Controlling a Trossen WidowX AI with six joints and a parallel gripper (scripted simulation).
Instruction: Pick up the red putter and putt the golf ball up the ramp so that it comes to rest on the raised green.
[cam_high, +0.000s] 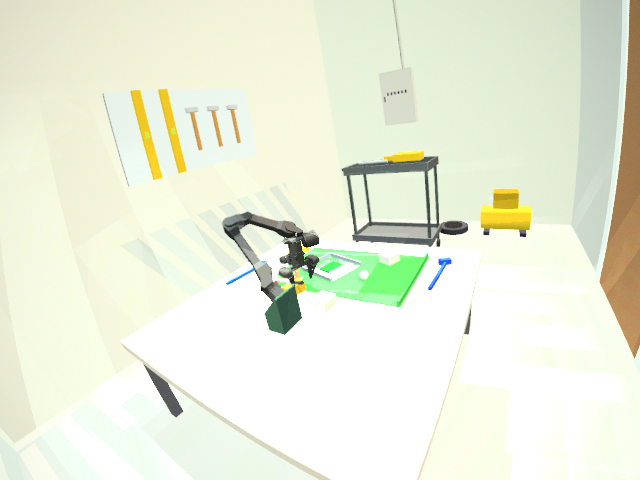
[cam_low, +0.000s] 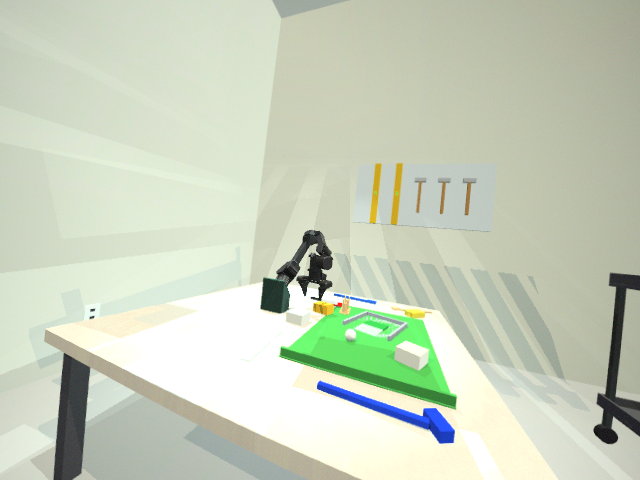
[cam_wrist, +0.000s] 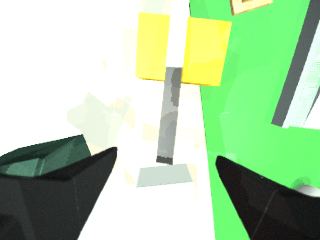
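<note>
Right now the yellow block is 8 cm to the left of my gripper tip, 6 cm below it and 5 cm ahead of it. The rest, counted from my gripper tip: green mat: 29 cm ahead, 9 cm to the right, 8 cm below; then white golf ball: 21 cm to the right, 21 cm ahead, 6 cm below; then blue putter: 55 cm to the right, 30 cm ahead, 7 cm below.
</note>
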